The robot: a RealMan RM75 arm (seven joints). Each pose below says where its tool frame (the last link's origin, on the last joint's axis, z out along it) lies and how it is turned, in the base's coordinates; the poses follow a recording.
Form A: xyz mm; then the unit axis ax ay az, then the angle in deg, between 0 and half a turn.
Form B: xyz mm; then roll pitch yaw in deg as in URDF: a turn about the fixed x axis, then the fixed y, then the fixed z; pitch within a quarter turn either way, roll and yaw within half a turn. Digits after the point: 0 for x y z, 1 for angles.
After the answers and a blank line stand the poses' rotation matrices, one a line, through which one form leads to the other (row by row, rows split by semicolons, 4 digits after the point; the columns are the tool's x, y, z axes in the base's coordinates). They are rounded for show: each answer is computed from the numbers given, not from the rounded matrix.
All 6 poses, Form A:
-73 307 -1 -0.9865 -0.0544 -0.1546 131.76
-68 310 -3 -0.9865 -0.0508 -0.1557 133.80
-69 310 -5 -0.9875 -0.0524 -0.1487 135.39
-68 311 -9 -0.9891 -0.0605 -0.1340 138.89
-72 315 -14 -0.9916 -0.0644 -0.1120 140.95
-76 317 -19 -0.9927 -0.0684 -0.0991 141.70
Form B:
-73 307 -1 -130.9 -17.1 -1.6
-68 310 -3 -133.0 -17.3 -1.7
-69 310 -5 -134.7 -16.7 -0.9
-68 311 -9 -138.6 -15.8 1.0
-72 315 -14 -141.0 -13.8 2.5
-76 317 -19 -141.8 -12.6 3.5

0.9553 0.2047 0.2135; -0.0259 -0.6611 0.7499; 0.2947 -0.7218 -0.6262
0.9546 0.1972 0.2232; -0.0276 -0.6878 0.7254; 0.2966 -0.6986 -0.6511
0.9574 0.1930 0.2146; -0.0158 -0.7072 0.7068; 0.2882 -0.6802 -0.6741
0.9621 0.1930 0.1926; 0.0168 -0.7470 0.6646; 0.2722 -0.6361 -0.7220
0.9703 0.1840 0.1567; 0.0429 -0.7692 0.6375; 0.2379 -0.6119 -0.7543
0.9741 0.1826 0.1332; 0.0598 -0.7764 0.6274; 0.2180 -0.6032 -0.7672

